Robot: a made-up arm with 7 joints. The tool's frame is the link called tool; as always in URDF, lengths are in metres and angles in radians. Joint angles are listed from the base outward. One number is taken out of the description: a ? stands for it. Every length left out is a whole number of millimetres.
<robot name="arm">
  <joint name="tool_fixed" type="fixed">
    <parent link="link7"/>
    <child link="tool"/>
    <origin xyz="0.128 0.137 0" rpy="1.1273 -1.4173 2.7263"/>
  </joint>
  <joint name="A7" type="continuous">
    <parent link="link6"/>
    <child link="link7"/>
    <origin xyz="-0.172 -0.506 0" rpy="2.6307 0.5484 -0.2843"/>
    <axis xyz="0 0 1"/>
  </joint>
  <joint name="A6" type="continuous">
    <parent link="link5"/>
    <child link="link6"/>
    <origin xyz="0.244 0.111 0" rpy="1.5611 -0.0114 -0.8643"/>
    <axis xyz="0 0 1"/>
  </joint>
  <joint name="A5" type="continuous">
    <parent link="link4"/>
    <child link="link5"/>
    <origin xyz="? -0.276 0" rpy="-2.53 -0.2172 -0.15"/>
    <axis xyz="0 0 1"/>
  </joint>
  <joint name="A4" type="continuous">
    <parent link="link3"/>
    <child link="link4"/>
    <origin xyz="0.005 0.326 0" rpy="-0.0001 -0.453 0"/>
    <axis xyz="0 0 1"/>
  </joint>
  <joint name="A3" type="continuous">
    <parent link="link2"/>
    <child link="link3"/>
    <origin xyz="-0.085 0.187 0" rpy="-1.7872 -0.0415 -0.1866"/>
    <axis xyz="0 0 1"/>
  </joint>
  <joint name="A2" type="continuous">
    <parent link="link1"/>
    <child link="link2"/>
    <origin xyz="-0.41 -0.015 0" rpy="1.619 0 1.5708"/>
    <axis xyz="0 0 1"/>
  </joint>
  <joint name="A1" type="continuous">
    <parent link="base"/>
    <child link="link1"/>
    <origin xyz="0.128 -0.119 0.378" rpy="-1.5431 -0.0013 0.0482"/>
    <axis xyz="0 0 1"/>
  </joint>
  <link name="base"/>
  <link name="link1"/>
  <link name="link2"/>
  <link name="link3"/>
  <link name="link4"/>
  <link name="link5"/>
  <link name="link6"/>
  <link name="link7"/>
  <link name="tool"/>
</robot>
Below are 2 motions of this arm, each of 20 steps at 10 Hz.
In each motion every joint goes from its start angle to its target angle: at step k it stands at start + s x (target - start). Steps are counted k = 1, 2, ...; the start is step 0. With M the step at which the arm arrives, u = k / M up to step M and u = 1 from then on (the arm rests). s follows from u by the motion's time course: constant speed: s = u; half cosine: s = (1 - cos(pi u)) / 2; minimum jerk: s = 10 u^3 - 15 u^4 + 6 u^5.
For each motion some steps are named. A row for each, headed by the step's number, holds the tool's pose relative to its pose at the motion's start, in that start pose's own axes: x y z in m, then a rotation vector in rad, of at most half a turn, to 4 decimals.
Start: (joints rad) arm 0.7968 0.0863 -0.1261 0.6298 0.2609 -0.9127 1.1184
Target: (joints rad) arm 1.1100 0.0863 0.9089 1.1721 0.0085 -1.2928 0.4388
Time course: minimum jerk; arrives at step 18
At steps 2, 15, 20:
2: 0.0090 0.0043 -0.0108 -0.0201 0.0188 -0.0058
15: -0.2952 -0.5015 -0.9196 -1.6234 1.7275 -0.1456
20: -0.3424 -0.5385 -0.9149 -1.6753 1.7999 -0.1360

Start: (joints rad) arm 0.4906 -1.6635 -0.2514 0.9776 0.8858 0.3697 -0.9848
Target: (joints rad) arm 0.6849 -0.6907 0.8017 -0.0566 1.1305 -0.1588 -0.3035
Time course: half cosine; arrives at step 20
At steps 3, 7, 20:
3: 0.0140 0.0008 -0.0703 0.1014 0.0451 0.0367
7: 0.0497 0.0677 -0.3413 0.5020 0.2097 0.1781
20: 0.0728 0.7665 -0.8082 1.6713 0.6190 0.6329

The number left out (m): -0.088
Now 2 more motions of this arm.
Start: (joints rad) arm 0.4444 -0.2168 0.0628 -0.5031 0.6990 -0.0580 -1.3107
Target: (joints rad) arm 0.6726 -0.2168 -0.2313 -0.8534 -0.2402 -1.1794 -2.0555
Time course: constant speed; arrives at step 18
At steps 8, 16, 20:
8: 0.0705 0.1941 -0.0975 0.2626 -0.2627 0.2508
16: 0.0381 0.3620 -0.0261 0.4671 -0.6830 0.3910
20: 0.0105 0.3879 0.0051 0.5078 -0.8061 0.4017

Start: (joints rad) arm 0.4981 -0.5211 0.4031 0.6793 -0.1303 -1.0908 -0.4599
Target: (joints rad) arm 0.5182 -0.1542 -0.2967 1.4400 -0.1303 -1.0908 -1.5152
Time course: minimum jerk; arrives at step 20
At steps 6, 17, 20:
6: -0.0265 0.0712 0.0539 -0.2132 -0.1062 -0.0185
17: -0.1405 0.3216 0.1844 -1.2394 -0.4991 -0.3429
20: -0.1425 0.3253 0.1862 -1.2716 -0.5064 -0.3584

